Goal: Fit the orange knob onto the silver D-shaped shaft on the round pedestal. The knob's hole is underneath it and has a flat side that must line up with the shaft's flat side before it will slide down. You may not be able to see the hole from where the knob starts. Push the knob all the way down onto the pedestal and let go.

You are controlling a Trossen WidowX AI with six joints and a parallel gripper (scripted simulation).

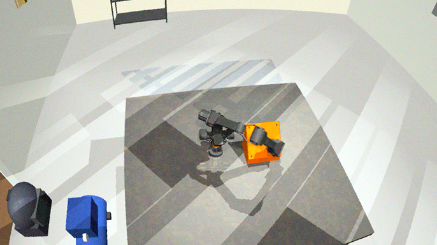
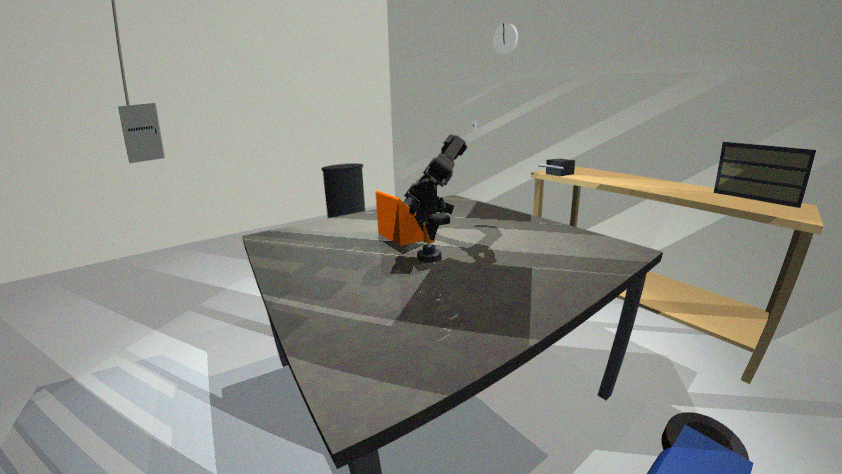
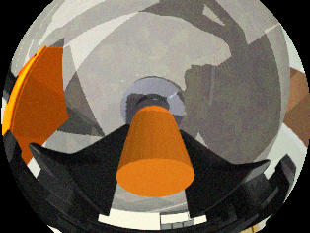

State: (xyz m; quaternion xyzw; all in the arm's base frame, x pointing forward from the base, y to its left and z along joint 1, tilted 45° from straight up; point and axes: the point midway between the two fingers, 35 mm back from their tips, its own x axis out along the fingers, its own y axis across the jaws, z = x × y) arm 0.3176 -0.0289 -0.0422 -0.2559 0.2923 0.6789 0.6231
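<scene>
Right now the orange knob is 3 cm above my gripper tip. Also, from my gripper tip: round pedestal 4 cm below.
</scene>
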